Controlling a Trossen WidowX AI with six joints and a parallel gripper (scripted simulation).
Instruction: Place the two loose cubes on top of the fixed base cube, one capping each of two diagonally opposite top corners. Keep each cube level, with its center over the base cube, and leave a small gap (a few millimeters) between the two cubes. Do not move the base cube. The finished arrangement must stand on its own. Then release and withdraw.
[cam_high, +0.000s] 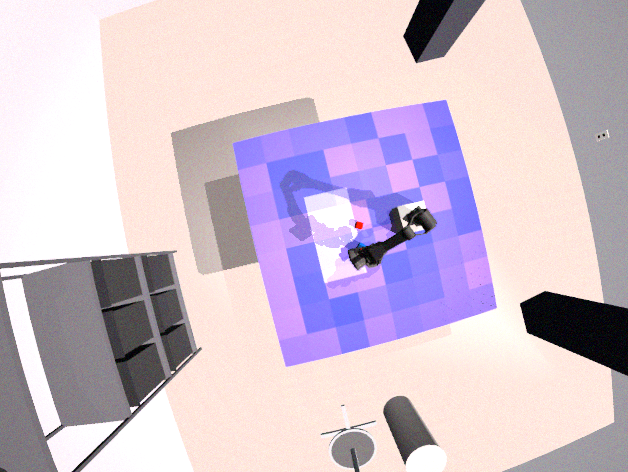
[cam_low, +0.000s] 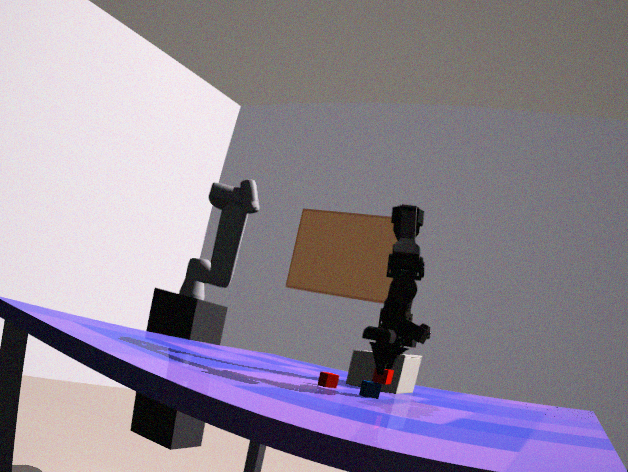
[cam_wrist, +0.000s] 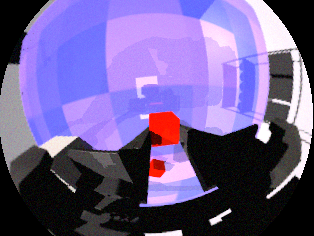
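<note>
Right now my gripper tip is 40 mm above the blue cube and 20 mm to the left of it.
</note>
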